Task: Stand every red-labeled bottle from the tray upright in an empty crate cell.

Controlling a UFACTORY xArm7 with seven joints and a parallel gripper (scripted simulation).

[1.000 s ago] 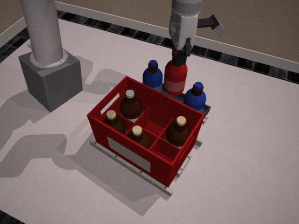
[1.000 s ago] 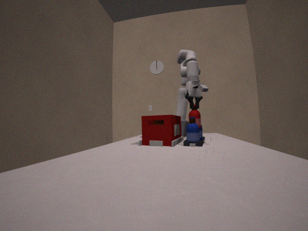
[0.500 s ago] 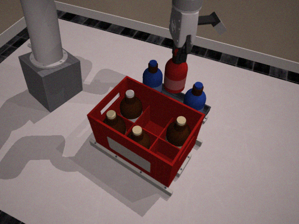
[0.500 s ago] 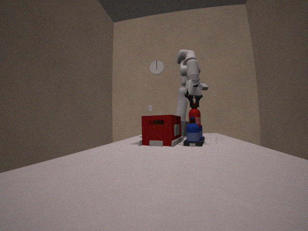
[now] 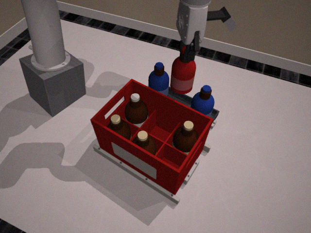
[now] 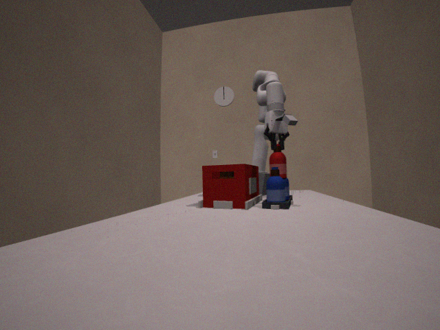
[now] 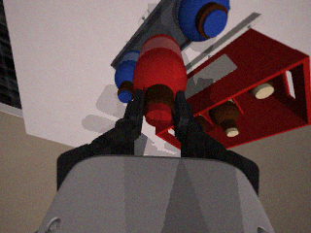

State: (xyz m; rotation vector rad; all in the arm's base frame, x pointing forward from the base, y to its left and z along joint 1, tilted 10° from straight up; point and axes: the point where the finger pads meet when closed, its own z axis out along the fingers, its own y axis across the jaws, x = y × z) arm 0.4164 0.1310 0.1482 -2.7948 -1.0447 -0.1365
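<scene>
The red-labeled bottle is 7 cm below my hand. Round my hand: red crate (1 cm ahead, 21 cm to the right, 18 cm below); dark tray (25 cm below).
</scene>
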